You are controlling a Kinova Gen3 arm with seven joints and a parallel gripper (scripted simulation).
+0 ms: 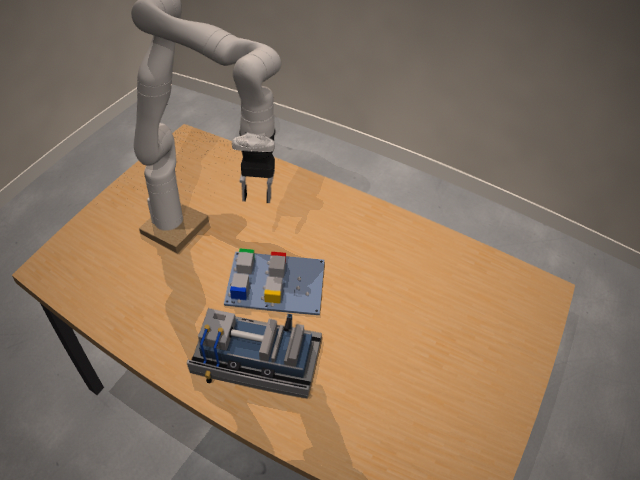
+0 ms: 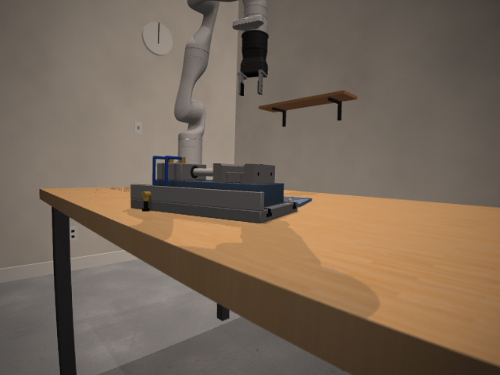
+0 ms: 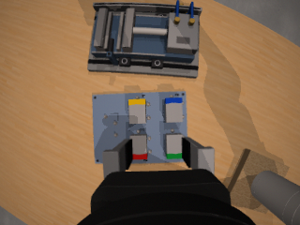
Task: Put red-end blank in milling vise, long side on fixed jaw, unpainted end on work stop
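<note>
Now: the red-ended blank 290 mm below my hand, 60 mm to the left of it and 30 mm ahead of it. From my hand the other things lie so: green-ended blank (290 mm below, 60 mm behind, 30 mm to the left); yellow-ended blank (290 mm below, 50 mm ahead, 30 mm to the right); blue-ended blank (290 mm below, 60 mm to the right, 30 mm behind).
</note>
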